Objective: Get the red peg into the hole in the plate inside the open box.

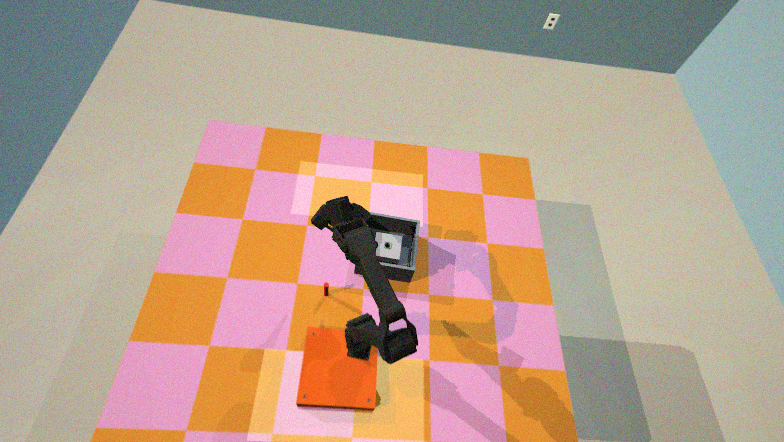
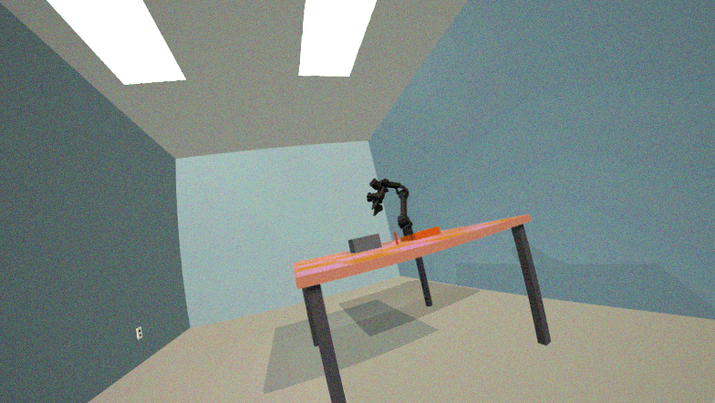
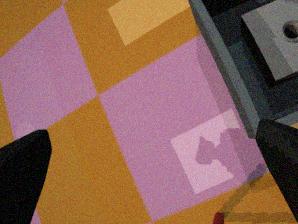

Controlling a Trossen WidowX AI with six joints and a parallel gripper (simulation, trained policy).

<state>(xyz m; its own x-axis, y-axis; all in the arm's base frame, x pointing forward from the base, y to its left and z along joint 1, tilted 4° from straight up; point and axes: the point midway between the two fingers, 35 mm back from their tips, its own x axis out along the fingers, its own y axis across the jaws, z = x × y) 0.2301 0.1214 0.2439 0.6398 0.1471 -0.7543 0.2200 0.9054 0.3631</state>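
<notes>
My gripper tip is now 110 mm past the red peg, 20 mm to the right of it and 200 mm above it. The rest, counted from my gripper tip: light plate 80 mm ahead, 140 mm to the right, 200 mm below; grey box 80 mm ahead, 140 mm to the right, 210 mm below.
</notes>
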